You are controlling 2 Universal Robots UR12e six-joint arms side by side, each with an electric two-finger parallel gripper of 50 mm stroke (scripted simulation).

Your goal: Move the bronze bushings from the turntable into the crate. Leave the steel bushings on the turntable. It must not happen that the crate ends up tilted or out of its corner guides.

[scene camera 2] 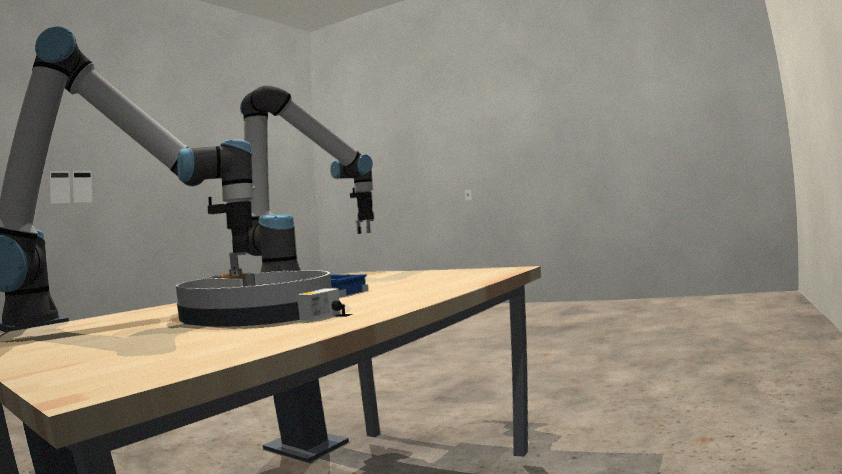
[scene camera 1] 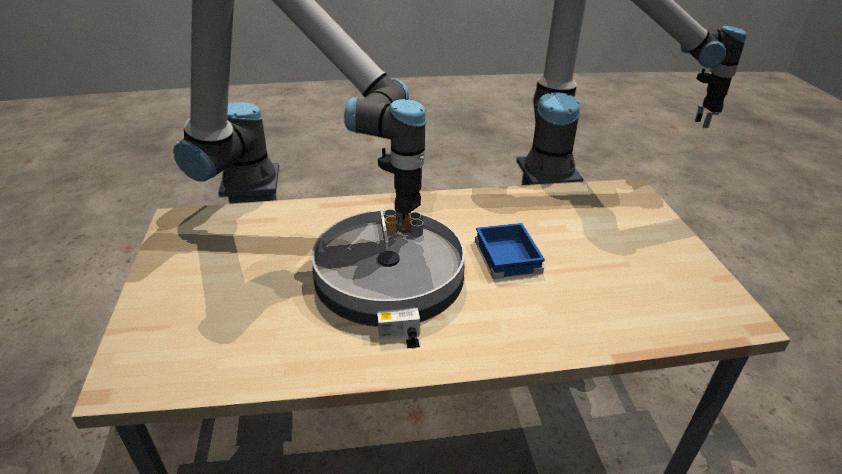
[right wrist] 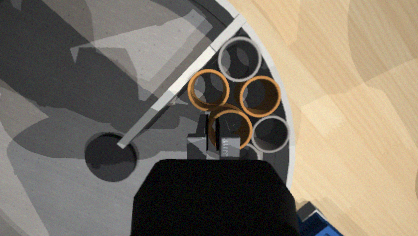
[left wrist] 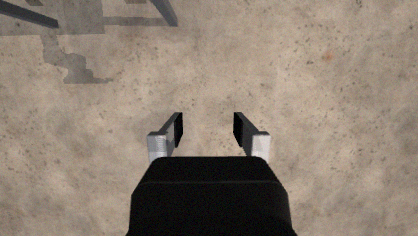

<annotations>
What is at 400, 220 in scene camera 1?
The right gripper.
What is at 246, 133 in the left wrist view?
The left gripper.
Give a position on a steel bushing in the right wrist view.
249, 46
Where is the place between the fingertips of the left gripper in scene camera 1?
701, 124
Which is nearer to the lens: the bronze bushing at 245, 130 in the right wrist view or the steel bushing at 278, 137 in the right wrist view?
The bronze bushing.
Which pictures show the right gripper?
Scene camera 2, scene camera 1 and the right wrist view only.
</annotations>
